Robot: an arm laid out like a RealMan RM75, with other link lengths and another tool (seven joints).
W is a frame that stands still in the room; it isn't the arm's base.
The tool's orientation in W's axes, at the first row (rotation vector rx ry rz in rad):
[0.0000, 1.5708, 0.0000]
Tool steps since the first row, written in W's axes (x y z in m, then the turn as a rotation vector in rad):
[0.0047, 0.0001, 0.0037, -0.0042, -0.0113, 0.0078]
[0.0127, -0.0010, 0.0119, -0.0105, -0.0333, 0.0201]
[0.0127, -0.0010, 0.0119, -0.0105, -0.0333, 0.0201]
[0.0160, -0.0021, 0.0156, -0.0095, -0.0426, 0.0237]
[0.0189, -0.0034, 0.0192, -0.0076, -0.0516, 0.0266]
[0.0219, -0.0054, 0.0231, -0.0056, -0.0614, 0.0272]
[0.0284, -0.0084, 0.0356, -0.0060, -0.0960, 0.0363]
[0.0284, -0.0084, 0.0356, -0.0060, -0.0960, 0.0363]
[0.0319, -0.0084, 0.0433, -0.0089, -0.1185, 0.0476]
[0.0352, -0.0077, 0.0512, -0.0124, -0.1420, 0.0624]
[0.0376, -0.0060, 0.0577, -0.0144, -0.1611, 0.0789]
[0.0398, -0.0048, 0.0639, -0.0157, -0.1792, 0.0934]
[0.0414, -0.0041, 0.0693, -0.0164, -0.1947, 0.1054]
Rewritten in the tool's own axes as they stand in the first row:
[-0.0037, 0.0001, 0.0047, -0.0078, -0.0113, -0.0042]
[-0.0119, -0.0010, 0.0127, -0.0201, -0.0333, -0.0105]
[-0.0119, -0.0010, 0.0127, -0.0201, -0.0333, -0.0105]
[-0.0156, -0.0021, 0.0160, -0.0237, -0.0426, -0.0095]
[-0.0192, -0.0034, 0.0189, -0.0266, -0.0516, -0.0076]
[-0.0231, -0.0054, 0.0219, -0.0272, -0.0614, -0.0056]
[-0.0356, -0.0084, 0.0284, -0.0363, -0.0960, -0.0060]
[-0.0356, -0.0084, 0.0284, -0.0363, -0.0960, -0.0060]
[-0.0433, -0.0084, 0.0319, -0.0476, -0.1185, -0.0089]
[-0.0512, -0.0077, 0.0352, -0.0624, -0.1420, -0.0124]
[-0.0577, -0.0060, 0.0376, -0.0789, -0.1611, -0.0144]
[-0.0639, -0.0048, 0.0398, -0.0934, -0.1792, -0.0157]
[-0.0693, -0.0041, 0.0414, -0.1054, -0.1947, -0.0164]

